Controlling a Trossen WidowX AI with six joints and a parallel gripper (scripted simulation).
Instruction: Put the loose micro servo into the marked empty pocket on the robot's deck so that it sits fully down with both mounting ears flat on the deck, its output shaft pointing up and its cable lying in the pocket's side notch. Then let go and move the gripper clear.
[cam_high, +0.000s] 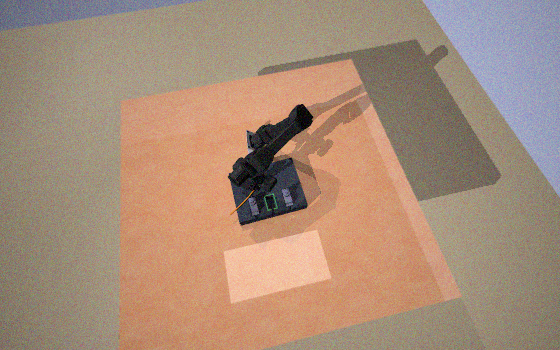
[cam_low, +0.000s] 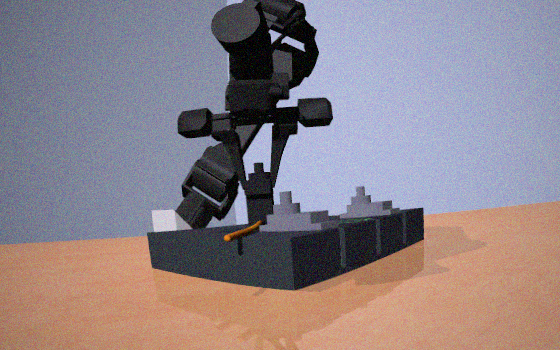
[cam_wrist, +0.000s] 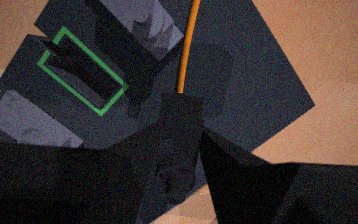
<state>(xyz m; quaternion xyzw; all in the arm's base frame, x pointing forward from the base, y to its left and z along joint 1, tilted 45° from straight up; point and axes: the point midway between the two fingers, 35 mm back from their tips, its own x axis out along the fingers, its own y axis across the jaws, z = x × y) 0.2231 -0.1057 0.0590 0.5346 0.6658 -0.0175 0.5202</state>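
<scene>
The dark robot deck lies 7 cm below my gripper tip, 4 cm to the left of it and 2 cm behind it.
</scene>
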